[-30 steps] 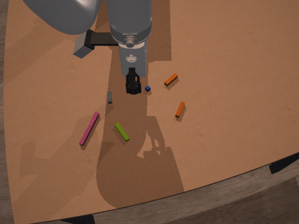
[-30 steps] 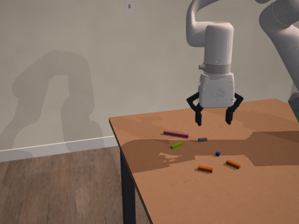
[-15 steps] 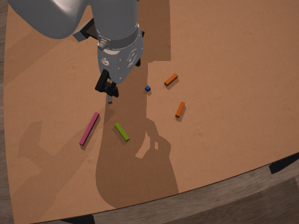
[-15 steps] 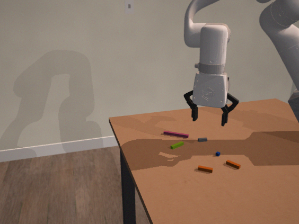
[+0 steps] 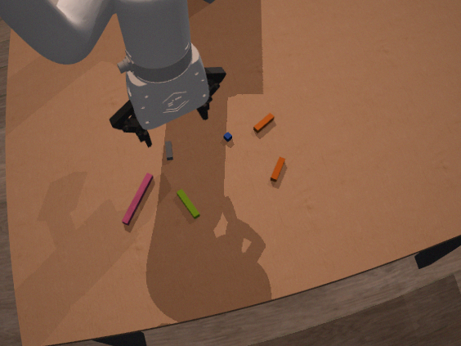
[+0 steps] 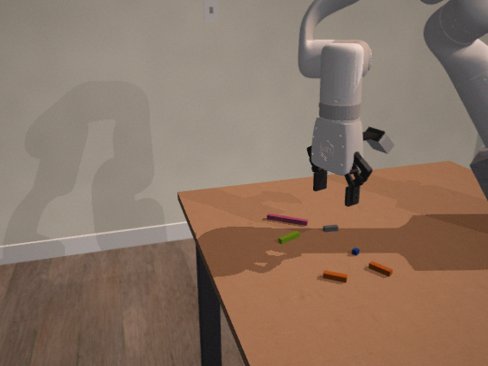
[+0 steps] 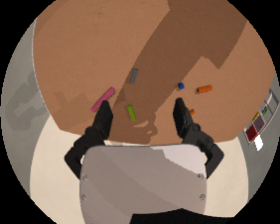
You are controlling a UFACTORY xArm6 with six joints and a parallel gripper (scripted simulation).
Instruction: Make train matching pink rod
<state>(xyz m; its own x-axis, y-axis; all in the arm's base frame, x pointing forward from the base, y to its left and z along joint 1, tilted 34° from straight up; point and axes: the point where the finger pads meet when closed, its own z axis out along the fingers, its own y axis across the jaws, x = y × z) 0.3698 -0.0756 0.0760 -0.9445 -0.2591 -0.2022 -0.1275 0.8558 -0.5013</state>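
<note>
Right now the grey rod is 90 mm below my hand, 10 mm to the right of it and 10 mm behind it. The rest, counted from my hand: lime rod: 90 mm below, 90 mm ahead, 20 mm to the right; pink rod: 90 mm to the right, 90 mm below, 60 mm ahead; blue rod: 90 mm below, 80 mm to the left, 10 mm ahead.
</note>
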